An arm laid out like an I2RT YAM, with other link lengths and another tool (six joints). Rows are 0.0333 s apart.
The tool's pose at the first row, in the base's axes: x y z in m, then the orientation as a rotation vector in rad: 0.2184, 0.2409, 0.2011, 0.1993, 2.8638, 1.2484
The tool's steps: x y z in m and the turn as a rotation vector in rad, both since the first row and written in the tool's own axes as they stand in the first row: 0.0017, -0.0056, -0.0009, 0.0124, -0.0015, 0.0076; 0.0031, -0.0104, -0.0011, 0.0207, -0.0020, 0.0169; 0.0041, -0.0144, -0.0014, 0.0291, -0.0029, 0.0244; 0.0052, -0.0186, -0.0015, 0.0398, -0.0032, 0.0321; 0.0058, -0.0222, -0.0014, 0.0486, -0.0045, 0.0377; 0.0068, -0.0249, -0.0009, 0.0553, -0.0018, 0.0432; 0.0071, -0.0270, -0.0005, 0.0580, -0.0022, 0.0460; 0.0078, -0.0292, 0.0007, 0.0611, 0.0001, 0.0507; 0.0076, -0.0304, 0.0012, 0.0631, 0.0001, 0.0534; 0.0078, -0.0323, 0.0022, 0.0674, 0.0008, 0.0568
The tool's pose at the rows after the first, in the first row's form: 0.2160, 0.2367, 0.1977, 0.2114, 2.8729, 1.2315; 0.2141, 0.2335, 0.1944, 0.2254, 2.8804, 1.2210; 0.2126, 0.2307, 0.1917, 0.2369, 2.8872, 1.2099; 0.2111, 0.2279, 0.1887, -0.2483, -2.8936, -1.1947; 0.2101, 0.2256, 0.1861, -0.2571, -2.8966, -1.1812; 0.2088, 0.2243, 0.1838, -0.2629, -2.8952, -1.1699; 0.2083, 0.2232, 0.1820, -0.2671, -2.8955, -1.1655; 0.2074, 0.2227, 0.1796, -0.2720, -2.8929, -1.1597; 0.2075, 0.2222, 0.1784, -0.2758, -2.8926, -1.1564; 0.2072, 0.2217, 0.1763, -0.2800, -2.8925, -1.1493
